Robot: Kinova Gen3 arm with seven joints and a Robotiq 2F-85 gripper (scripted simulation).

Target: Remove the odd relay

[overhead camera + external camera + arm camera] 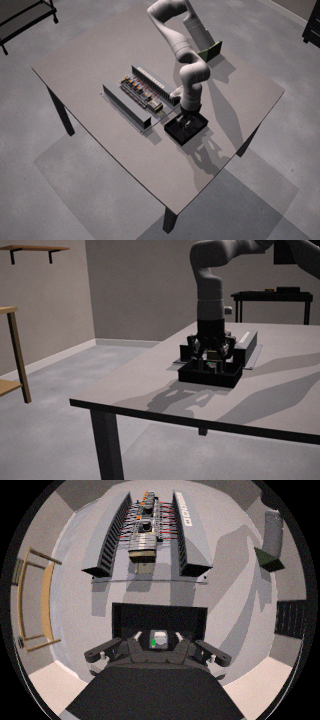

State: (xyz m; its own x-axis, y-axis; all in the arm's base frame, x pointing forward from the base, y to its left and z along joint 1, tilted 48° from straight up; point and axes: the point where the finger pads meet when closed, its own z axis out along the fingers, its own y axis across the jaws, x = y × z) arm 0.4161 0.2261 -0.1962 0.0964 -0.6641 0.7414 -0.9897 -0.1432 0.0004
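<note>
My gripper is now 2 cm above the black parts tray.
</note>
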